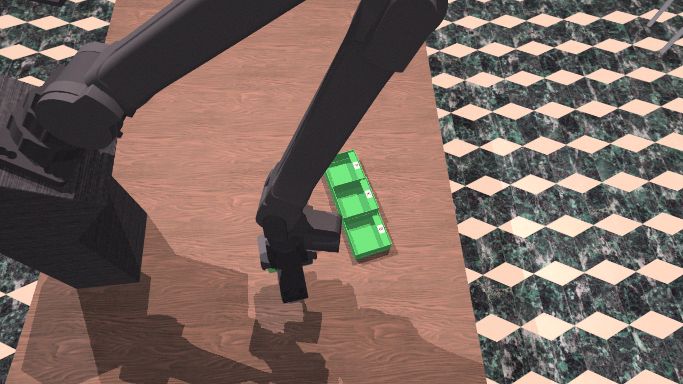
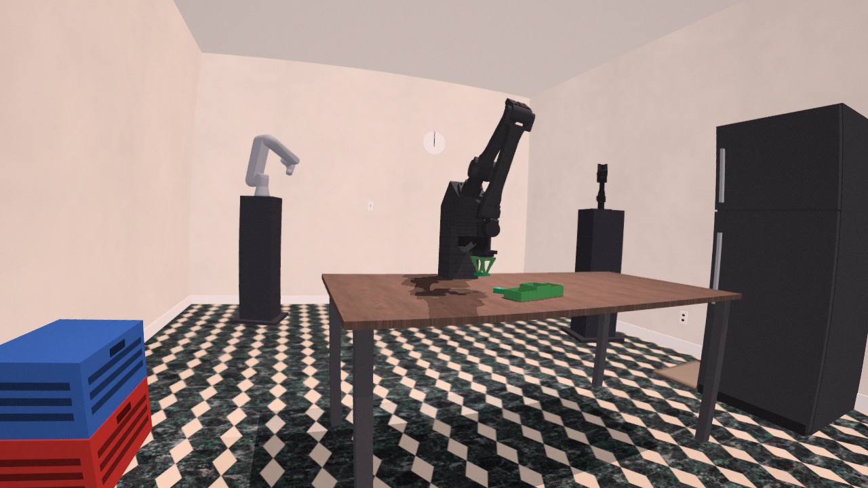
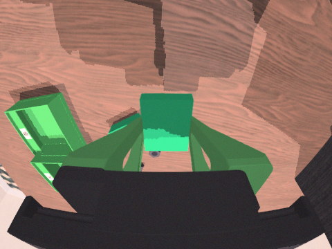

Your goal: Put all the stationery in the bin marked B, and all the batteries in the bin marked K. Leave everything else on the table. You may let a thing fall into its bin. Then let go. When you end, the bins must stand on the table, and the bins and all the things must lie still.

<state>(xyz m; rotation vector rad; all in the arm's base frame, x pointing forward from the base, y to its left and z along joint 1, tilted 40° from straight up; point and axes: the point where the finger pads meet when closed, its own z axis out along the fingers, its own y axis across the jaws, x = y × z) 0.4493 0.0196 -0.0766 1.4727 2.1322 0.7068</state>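
My hand is 20 cm to the right of the red cylindrical battery, 7 cm above it and 6 cm past it. Round my hand: green 9V battery 8 cm to the left, 6 cm below, 3 cm ahead; then black nut 10 cm to the left, 7 cm below, 3 cm behind; then flat green pad right at my hand.
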